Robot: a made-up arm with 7 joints. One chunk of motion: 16 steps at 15 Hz.
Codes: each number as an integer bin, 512 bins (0 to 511) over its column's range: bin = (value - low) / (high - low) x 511, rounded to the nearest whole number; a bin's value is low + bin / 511 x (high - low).
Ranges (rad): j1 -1.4..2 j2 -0.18..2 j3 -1.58..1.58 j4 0..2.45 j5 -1.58..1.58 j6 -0.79..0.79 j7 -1.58..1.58
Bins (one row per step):
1: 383 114 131 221 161 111 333
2: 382 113 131 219 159 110 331
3: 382 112 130 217 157 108 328
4: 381 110 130 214 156 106 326
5: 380 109 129 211 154 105 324
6: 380 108 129 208 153 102 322
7: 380 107 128 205 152 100 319
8: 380 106 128 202 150 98 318
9: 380 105 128 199 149 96 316
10: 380 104 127 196 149 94 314
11: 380 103 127 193 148 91 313
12: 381 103 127 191 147 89 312
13: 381 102 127 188 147 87 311
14: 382 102 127 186 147 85 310
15: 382 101 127 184 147 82 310
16: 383 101 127 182 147 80 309
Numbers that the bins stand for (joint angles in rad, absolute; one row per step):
1: 1.1483 0.3063 -0.7699 1.0596 -0.5844 -0.4468 0.4793
2: 1.1417 0.3021 -0.7699 1.0500 -0.5968 -0.4499 0.4669
3: 1.1417 0.2978 -0.7761 1.0404 -0.6091 -0.4561 0.4483
4: 1.1350 0.2893 -0.7761 1.0260 -0.6153 -0.4623 0.4360
5: 1.1284 0.2850 -0.7823 1.0116 -0.6277 -0.4653 0.4236
6: 1.1284 0.2807 -0.7823 0.9973 -0.6339 -0.4746 0.4112
7: 1.1284 0.2765 -0.7885 0.9829 -0.6400 -0.4808 0.3927
8: 1.1284 0.2722 -0.7885 0.9685 -0.6524 -0.4870 0.3865
9: 1.1284 0.2679 -0.7885 0.9541 -0.6586 -0.4932 0.3741
10: 1.1284 0.2637 -0.7946 0.9397 -0.6586 -0.4994 0.3618
11: 1.1284 0.2594 -0.7946 0.9253 -0.6648 -0.5086 0.3556
12: 1.1350 0.2594 -0.7946 0.9158 -0.6710 -0.5148 0.3494
13: 1.1350 0.2551 -0.7946 0.9014 -0.6710 -0.5210 0.3432
14: 1.1417 0.2551 -0.7946 0.8918 -0.6710 -0.5272 0.3370
15: 1.1417 0.2509 -0.7946 0.8822 -0.6710 -0.5365 0.3370
16: 1.1483 0.2509 -0.7946 0.8726 -0.6710 -0.5426 0.3308

